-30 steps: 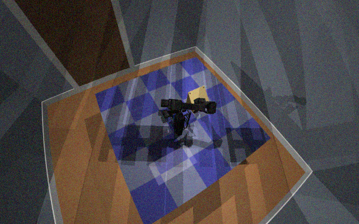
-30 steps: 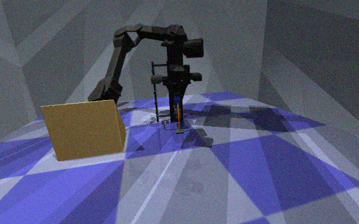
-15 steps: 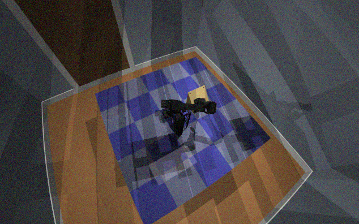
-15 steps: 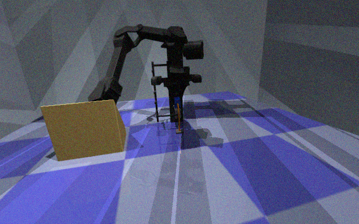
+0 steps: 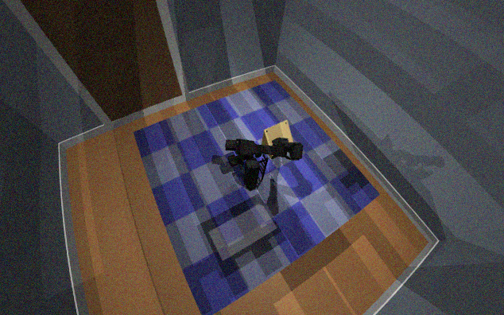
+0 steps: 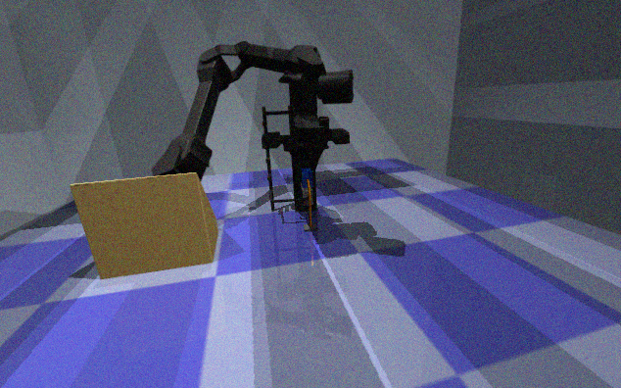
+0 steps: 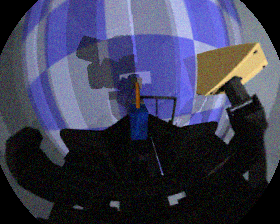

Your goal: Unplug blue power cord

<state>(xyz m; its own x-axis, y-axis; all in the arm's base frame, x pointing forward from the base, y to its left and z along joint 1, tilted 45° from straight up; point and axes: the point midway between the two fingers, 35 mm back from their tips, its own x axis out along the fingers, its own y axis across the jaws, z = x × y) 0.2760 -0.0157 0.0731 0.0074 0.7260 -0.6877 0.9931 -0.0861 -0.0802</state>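
Now: the blue plug 30 mm to the left of my gripper tip.
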